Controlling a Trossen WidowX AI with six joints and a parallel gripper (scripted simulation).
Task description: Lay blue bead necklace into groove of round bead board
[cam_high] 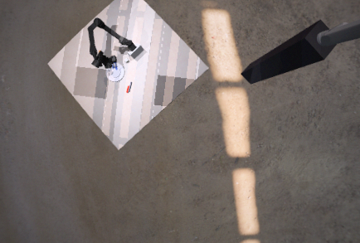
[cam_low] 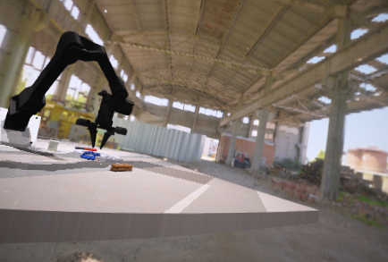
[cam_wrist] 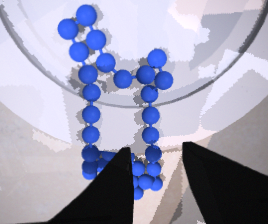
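My gripper tip is 7 cm to the right of the round white bead board, 4 cm short of it and 3 cm above it. From my gripper tip the other things lie so: small white block: 14 cm behind, 9 cm to the left, 2 cm below; red pen-like object: 30 cm to the left, 6 cm ahead, 3 cm below.
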